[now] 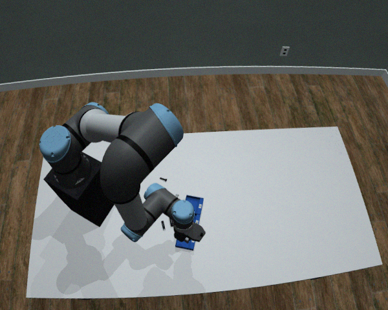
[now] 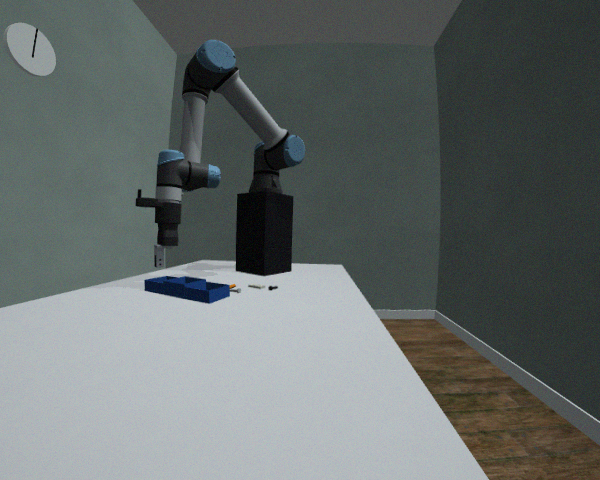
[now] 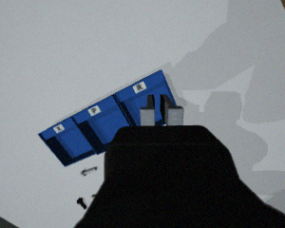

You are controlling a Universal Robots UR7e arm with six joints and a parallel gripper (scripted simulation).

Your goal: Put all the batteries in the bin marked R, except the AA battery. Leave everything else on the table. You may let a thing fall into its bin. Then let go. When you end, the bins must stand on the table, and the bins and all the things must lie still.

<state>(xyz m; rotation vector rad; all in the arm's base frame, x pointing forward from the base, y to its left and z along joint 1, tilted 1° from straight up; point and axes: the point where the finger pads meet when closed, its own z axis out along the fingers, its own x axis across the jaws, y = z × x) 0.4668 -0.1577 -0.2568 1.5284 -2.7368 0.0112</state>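
Now: hand 100 mm to the right of the blue three-compartment bin tray, 70 mm above it and 10 mm short of it. Round my hand: silver bolt 230 mm to the left, 80 mm below, 70 mm behind; dotted piece 260 mm to the left, 150 mm behind, 80 mm below; orange battery 190 mm to the left, 110 mm behind, 80 mm below.
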